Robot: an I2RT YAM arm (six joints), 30 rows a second.
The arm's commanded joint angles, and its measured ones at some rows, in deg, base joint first. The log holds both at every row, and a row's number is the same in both.
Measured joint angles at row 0:
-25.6 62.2 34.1 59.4 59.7 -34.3
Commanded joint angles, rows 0 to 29:
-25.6 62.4 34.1 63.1 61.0 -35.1
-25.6 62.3 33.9 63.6 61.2 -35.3
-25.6 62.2 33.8 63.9 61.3 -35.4
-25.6 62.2 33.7 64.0 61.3 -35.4
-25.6 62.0 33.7 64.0 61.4 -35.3
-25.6 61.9 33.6 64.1 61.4 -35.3
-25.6 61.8 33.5 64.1 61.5 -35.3
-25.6 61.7 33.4 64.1 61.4 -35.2
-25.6 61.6 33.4 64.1 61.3 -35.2
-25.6 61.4 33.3 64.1 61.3 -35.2
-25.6 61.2 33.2 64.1 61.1 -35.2
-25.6 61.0 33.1 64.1 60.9 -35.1
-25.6 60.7 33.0 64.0 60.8 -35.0
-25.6 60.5 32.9 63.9 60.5 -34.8
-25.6 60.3 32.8 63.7 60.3 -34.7
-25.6 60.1 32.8 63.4 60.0 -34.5
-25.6 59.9 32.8 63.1 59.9 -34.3
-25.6 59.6 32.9 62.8 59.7 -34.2
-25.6 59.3 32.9 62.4 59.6 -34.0
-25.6 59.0 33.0 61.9 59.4 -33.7
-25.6 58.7 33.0 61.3 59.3 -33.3
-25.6 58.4 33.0 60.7 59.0 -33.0
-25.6 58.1 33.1 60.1 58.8 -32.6
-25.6 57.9 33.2 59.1 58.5 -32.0
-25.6 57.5 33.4 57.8 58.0 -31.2
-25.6 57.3 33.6 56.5 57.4 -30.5
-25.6 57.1 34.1 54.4 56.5 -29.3
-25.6 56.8 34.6 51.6 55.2 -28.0
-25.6 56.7 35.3 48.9 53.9 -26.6
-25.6 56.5 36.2 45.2 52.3 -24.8
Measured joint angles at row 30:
-25.6 56.9 34.9 52.4 56.4 -29.8
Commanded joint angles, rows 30 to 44:
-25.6 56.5 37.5 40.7 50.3 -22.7
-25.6 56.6 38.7 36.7 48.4 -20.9
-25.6 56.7 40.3 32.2 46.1 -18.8
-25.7 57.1 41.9 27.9 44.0 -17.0
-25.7 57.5 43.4 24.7 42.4 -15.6
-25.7 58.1 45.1 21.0 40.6 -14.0
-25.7 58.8 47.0 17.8 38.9 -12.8
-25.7 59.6 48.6 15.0 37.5 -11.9
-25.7 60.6 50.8 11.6 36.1 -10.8
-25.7 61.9 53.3 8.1 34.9 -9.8
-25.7 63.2 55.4 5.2 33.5 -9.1
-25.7 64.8 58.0 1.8 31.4 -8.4
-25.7 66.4 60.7 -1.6 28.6 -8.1
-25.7 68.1 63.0 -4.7 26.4 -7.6
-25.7 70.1 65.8 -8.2 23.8 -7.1
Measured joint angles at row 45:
-25.7 67.5 61.7 4.1 32.5 -10.8
